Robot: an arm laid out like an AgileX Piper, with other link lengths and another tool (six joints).
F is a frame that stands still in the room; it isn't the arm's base.
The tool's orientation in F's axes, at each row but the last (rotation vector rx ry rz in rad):
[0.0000 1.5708 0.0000]
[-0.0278 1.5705 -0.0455]
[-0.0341 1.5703 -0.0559]
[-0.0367 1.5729 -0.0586]
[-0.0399 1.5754 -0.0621]
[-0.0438 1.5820 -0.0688]
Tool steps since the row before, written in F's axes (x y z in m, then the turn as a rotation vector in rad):
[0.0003 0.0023 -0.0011 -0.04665 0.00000 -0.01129]
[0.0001 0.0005 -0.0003 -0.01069 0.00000 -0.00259]
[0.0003 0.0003 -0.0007 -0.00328 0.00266 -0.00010]
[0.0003 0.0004 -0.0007 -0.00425 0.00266 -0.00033]
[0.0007 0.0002 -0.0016 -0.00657 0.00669 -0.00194]
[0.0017 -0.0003 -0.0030 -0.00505 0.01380 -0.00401]
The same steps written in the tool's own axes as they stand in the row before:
[0.0011 0.0023 0.0003 0.01129 0.00000 -0.04665]
[0.0003 0.0005 0.0001 0.00259 0.00000 -0.01069]
[0.0007 0.0003 0.0003 -0.00005 0.00262 -0.00332]
[0.0007 0.0004 0.0003 0.00018 0.00262 -0.00429]
[0.0016 0.0003 0.0007 0.00154 0.00671 -0.00666]
[0.0030 -0.0001 0.0017 0.00308 0.01397 -0.00523]

